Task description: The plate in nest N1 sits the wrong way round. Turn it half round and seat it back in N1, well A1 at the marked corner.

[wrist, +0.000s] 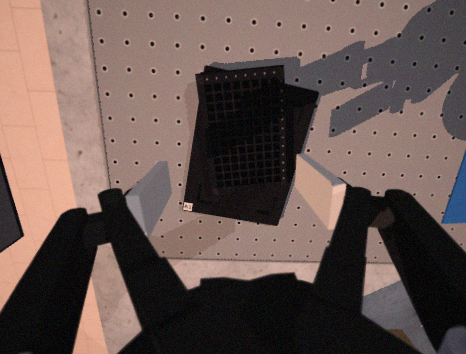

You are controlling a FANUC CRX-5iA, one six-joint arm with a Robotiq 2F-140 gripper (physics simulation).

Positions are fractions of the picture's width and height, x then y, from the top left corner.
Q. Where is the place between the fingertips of the gripper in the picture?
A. At 0.50,0.49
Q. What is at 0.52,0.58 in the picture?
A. A black nest.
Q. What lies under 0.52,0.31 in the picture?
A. A black well plate.
